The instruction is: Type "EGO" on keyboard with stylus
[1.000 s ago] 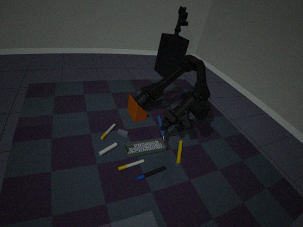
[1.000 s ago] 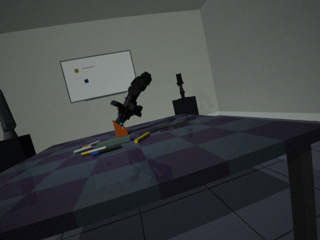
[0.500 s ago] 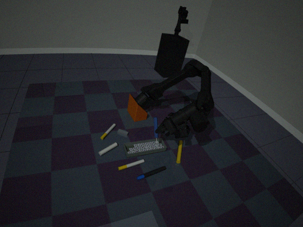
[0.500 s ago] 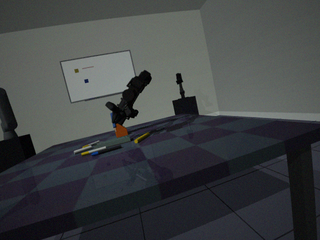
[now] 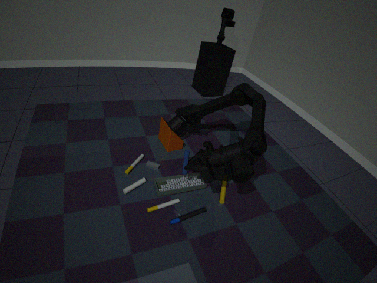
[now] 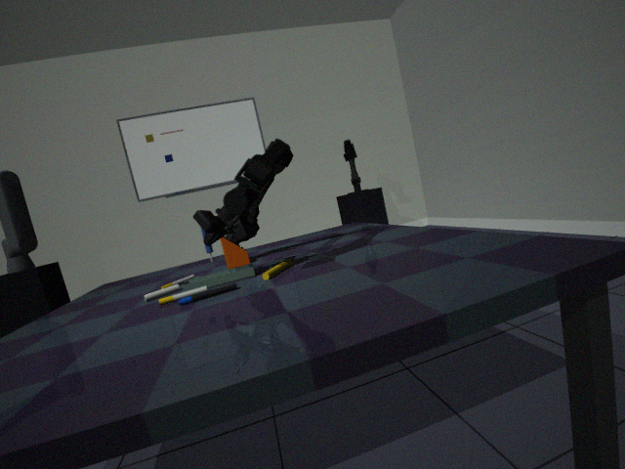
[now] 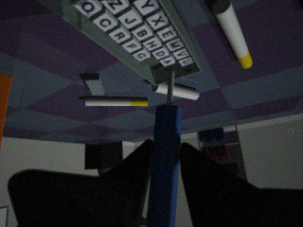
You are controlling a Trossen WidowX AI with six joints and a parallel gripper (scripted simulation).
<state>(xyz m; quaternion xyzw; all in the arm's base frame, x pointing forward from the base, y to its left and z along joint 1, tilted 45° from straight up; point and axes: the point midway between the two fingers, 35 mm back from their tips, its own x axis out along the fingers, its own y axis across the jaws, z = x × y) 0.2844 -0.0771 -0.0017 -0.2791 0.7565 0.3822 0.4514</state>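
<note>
Now: the E key 20 mm to the right of my gripper tip and 110 mm below it. Round my gripper tip: yellow marker (60 mm ahead, 170 mm to the left, 110 mm below); then stylus (10 mm below); then grey eraser (150 mm behind, 50 mm to the right, 120 mm below).
</note>
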